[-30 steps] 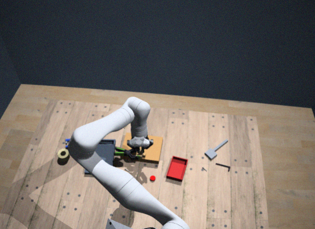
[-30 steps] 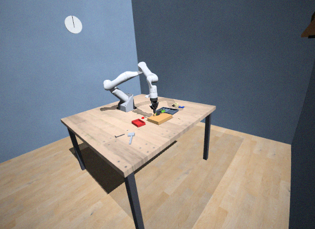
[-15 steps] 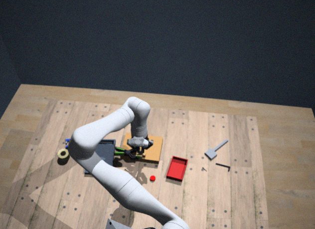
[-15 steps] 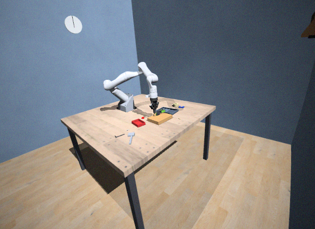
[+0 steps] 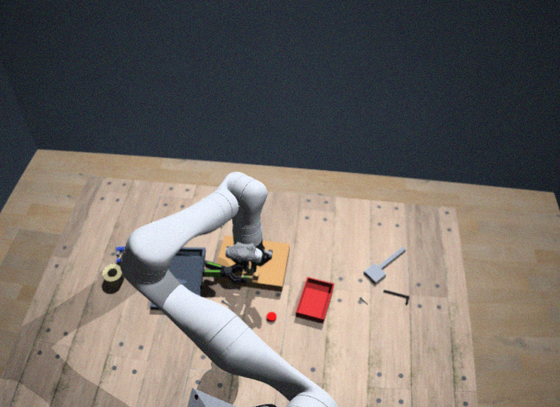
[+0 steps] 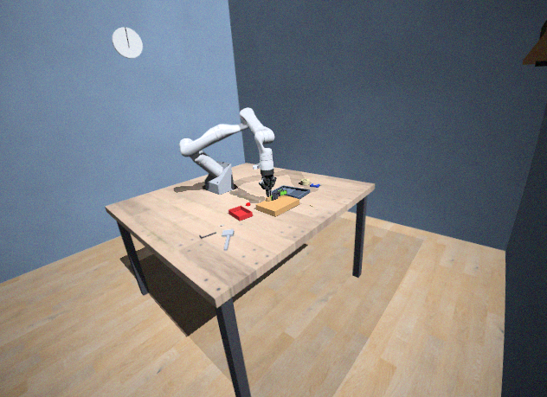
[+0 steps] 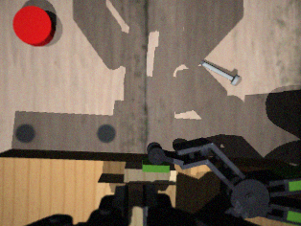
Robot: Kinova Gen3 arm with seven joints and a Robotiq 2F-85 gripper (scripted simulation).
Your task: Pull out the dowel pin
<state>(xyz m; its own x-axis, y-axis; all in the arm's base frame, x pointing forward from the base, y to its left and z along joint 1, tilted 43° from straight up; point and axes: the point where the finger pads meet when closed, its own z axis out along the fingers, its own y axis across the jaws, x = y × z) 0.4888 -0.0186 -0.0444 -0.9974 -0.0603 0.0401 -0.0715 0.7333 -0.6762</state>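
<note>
My gripper is now 2 cm above the dowel pin. The rest, counted from my hand: bench board (6 cm below, 6 cm ahead, 1 cm to the left); then wooden block (4 cm below); then red disc (10 cm behind, 8 cm to the right, 7 cm below).
</note>
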